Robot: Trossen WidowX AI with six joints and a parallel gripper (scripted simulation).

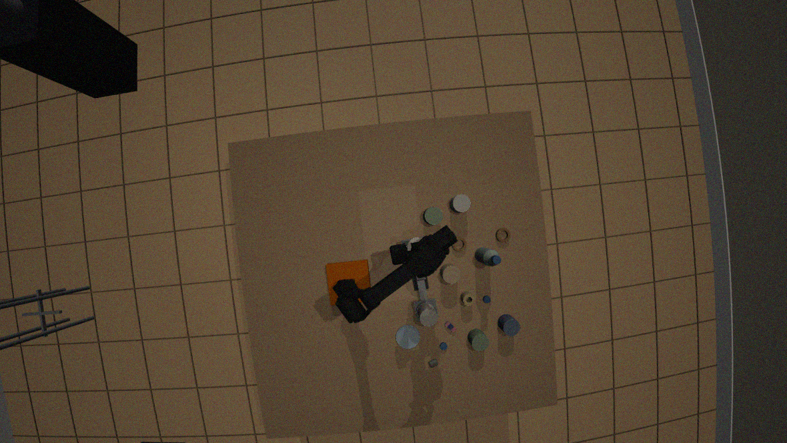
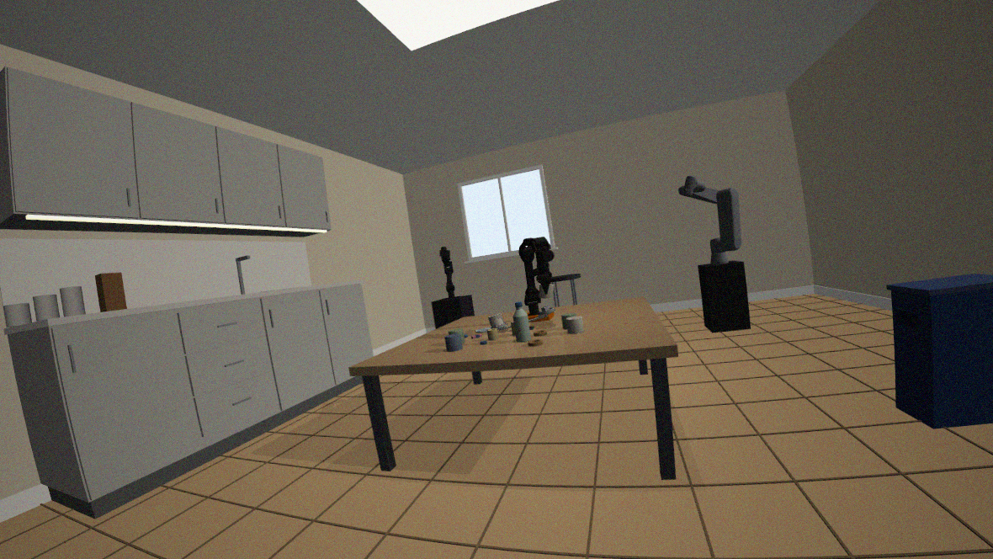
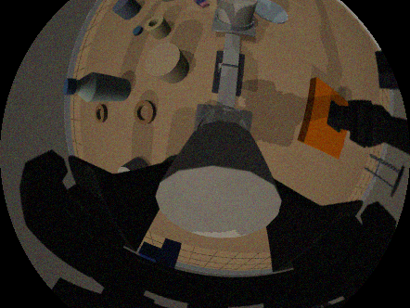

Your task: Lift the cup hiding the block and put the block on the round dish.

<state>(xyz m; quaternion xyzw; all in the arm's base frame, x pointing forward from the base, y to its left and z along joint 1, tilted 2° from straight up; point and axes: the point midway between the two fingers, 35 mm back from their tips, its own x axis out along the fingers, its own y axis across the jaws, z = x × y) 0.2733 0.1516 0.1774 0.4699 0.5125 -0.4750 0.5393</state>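
The grey block is 80 mm below my gripper tip and 20 mm to the right of it. Round my gripper tip: grey balance (140 mm to the right, 130 mm below, 20 mm ahead); then round light-blue dish (380 mm to the right, 160 mm below, 50 mm behind); then tan cylinder (130 mm to the right, 130 mm below, 120 mm ahead).
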